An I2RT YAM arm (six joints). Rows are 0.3 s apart.
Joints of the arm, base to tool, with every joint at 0 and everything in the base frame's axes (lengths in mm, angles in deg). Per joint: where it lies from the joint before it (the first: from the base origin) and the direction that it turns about. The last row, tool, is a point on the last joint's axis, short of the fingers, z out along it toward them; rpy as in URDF.
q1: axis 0 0 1 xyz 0.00 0.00 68.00
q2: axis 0 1 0 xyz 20.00 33.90 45.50
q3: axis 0 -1 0 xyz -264.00 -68.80 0.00
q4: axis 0 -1 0 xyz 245.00 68.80 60.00
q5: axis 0 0 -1 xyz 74.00 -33.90 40.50
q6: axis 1 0 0 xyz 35.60 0.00 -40.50
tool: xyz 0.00 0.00 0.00 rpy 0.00 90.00 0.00
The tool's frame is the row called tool.
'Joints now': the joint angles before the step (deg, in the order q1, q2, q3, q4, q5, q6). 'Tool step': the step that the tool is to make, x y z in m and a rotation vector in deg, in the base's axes. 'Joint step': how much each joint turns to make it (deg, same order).
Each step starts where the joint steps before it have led.
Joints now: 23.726 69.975 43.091 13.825 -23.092 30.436
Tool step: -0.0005 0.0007 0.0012 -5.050 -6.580 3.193
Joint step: -0.003 -0.015 0.019 0.511 -1.511 -8.525
